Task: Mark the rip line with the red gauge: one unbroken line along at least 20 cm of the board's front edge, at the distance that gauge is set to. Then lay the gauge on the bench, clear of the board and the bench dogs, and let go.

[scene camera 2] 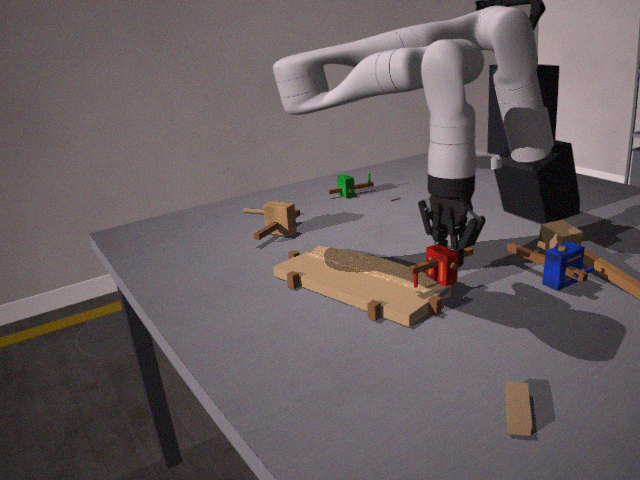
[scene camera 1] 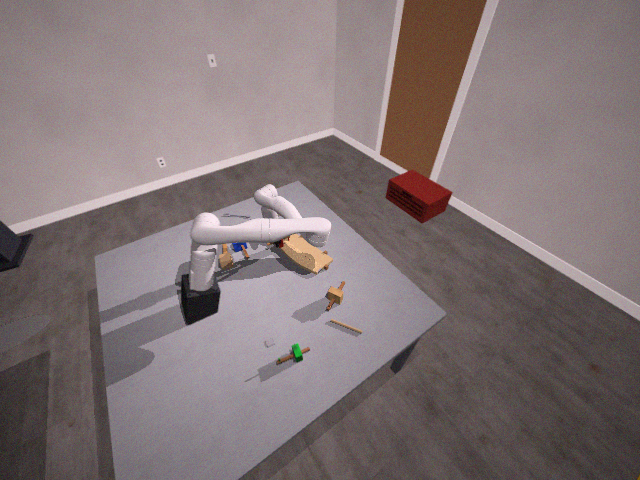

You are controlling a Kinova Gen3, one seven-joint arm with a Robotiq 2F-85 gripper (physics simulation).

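Frame: origin at the arm's base, x left, y back, z up, level; millimetres.
Where they show: gripper, fingertip midpoint: (scene camera 2: 448, 264) (scene camera 1: 276, 245); arm's base at its link origin: (scene camera 2: 531, 151) (scene camera 1: 201, 282).
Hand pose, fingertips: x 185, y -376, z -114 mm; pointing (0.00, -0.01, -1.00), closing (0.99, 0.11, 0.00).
Observation:
Things, the pixels of their top centre, and the offset from my fingertips. Level surfaces: height alone.
- pale wooden board at its top centre: (scene camera 2: 361, 273) (scene camera 1: 302, 251) dy -119, dx -90, dz -21 mm
- grey bench at its surface level: dz -41 mm
- red gauge at its top centre: (scene camera 2: 443, 250) (scene camera 1: 278, 237) dy -22, dx +13, dz +37 mm
- blue gauge at its top centre: (scene camera 2: 550, 240) (scene camera 1: 239, 243) dy +175, dx +66, dz +28 mm
- green gauge at its top centre: (scene camera 2: 350, 175) (scene camera 1: 292, 351) dy +119, dx -576, dz +13 mm
- wooden block at its top centre: (scene camera 2: 518, 402) dy -129, dx +307, dz -25 mm
The pale wooden board (scene camera 1: 305, 251) (scene camera 2: 351, 290) lies flat on the grey bench (scene camera 1: 206, 403) (scene camera 2: 320, 392), with brown bench dogs (scene camera 2: 293, 280) (scene camera 2: 374, 310) at its edges. My gripper (scene camera 2: 448, 249) points down at the board's right end in scene camera 2; the arm hides it in scene camera 1. It is shut on the red gauge (scene camera 1: 280, 243) (scene camera 2: 442, 265). The gauge's head is upright at the board's robot-side edge, and its beam and pin reach over the board near that end. Whether the pin touches is unclear. Shadow covers part of the board, and I cannot make out a marked line.
The blue gauge (scene camera 1: 239, 246) (scene camera 2: 562, 266) and a wooden tool (scene camera 1: 225, 259) (scene camera 2: 560, 233) stand near the robot base. Another wooden tool (scene camera 1: 334, 295) (scene camera 2: 279, 218) and the green gauge (scene camera 1: 297, 352) (scene camera 2: 345, 186) stand beyond the board in scene camera 2. A wooden block (scene camera 2: 518, 408) lies nearer that camera.

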